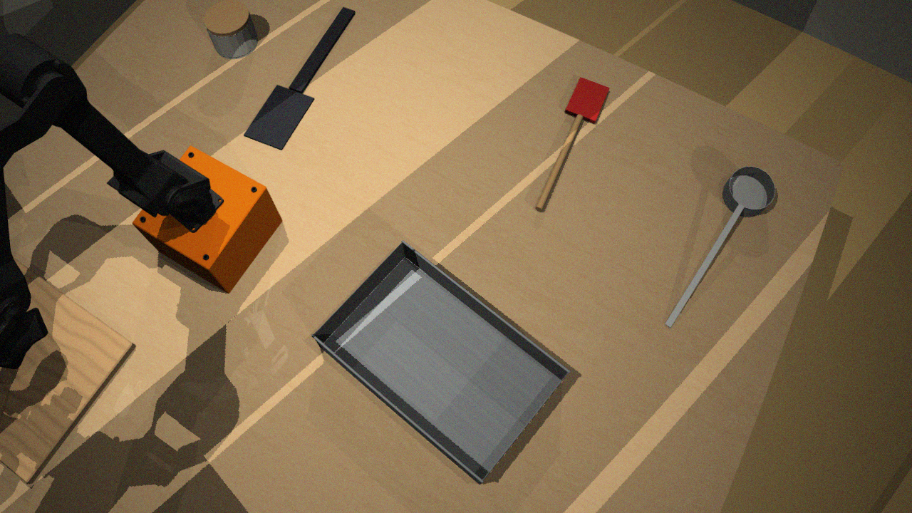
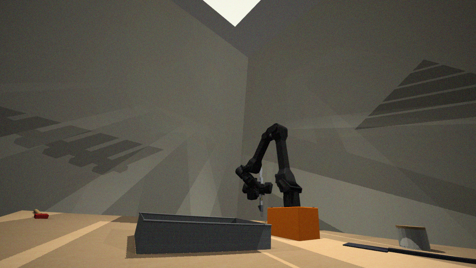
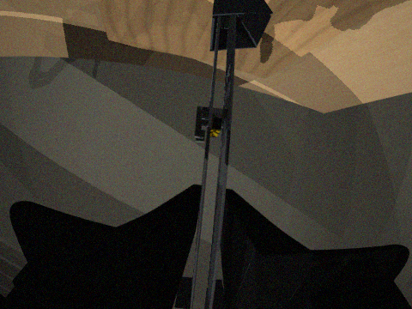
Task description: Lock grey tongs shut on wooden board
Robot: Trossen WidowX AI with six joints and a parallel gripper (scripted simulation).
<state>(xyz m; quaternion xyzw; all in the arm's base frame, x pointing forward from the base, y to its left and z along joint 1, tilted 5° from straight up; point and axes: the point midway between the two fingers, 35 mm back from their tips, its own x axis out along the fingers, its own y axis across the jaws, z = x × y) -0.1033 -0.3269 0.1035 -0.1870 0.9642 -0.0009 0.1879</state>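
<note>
Now: the wooden board 170 mm below my gripper tip. Round my gripper tip: black spatula 650 mm to the left, 170 mm below, 30 mm ahead; grey roasting tin 540 mm ahead, 400 mm to the left, 150 mm below; lidded pot 640 mm to the left, 140 mm below, 130 mm behind.
</note>
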